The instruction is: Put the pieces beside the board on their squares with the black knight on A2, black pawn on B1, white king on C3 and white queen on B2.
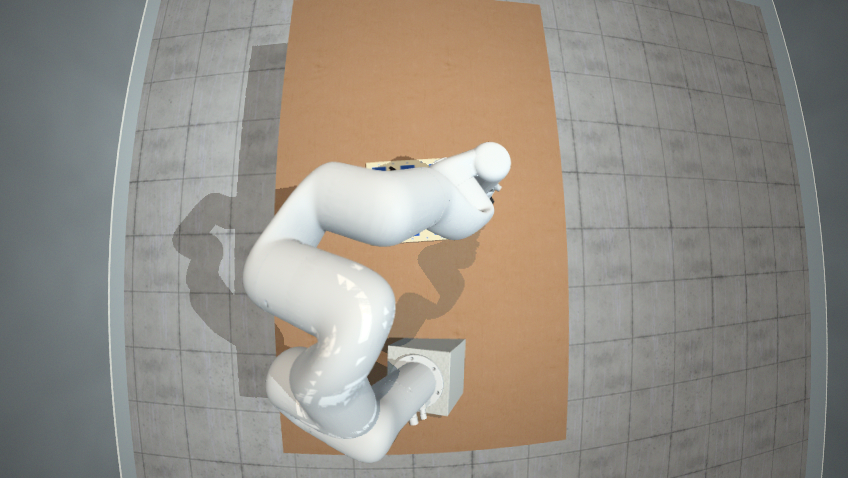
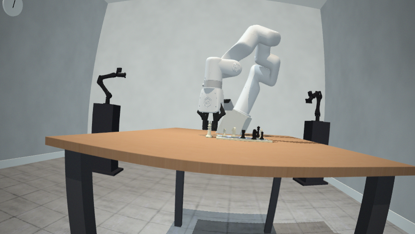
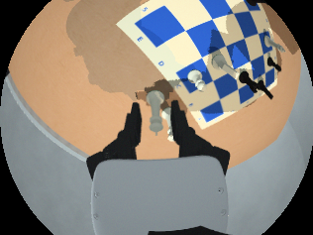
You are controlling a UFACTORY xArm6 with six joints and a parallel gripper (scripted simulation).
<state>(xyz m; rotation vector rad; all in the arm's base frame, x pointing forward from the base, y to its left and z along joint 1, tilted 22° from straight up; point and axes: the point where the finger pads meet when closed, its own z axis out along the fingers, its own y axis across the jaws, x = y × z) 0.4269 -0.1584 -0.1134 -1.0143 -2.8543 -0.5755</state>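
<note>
Now: hand 10 mm above the white piece. From my hand the other things lie so: black chess piece: 220 mm to the left, 60 mm behind, 10 mm below; pale piece: 100 mm to the left, 20 mm below; chessboard: 140 mm to the left, 40 mm below, 10 mm ahead.
</note>
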